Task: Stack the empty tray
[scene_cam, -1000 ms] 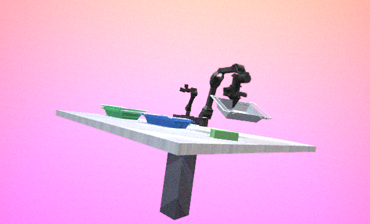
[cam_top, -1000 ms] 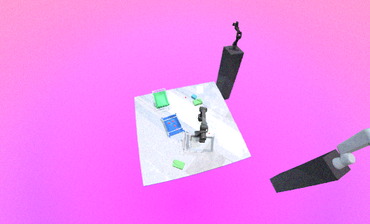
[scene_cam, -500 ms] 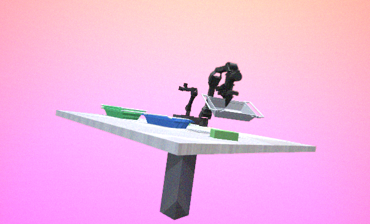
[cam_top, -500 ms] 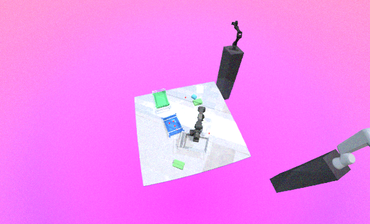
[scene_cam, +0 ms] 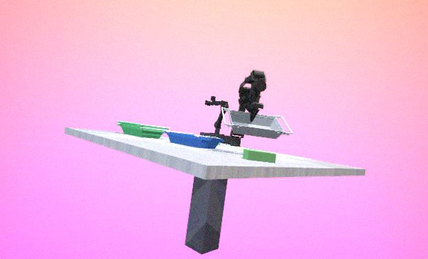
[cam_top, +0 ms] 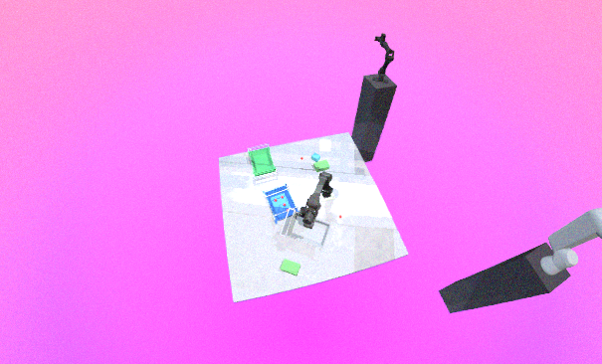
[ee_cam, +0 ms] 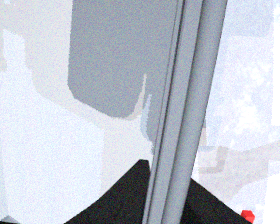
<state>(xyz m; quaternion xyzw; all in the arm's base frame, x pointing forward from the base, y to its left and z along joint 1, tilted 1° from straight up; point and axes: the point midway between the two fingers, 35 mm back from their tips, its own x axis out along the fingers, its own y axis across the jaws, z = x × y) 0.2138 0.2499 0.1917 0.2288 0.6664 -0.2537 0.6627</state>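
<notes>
My gripper tip is 5 cm short of the grey tray, 6 cm to the right of it and 1 cm above it. The rest, counted from my gripper tip: white block (41 cm behind, 76 cm to the right, 18 cm below); cyan block (27 cm behind, 64 cm to the right, 16 cm below).
</notes>
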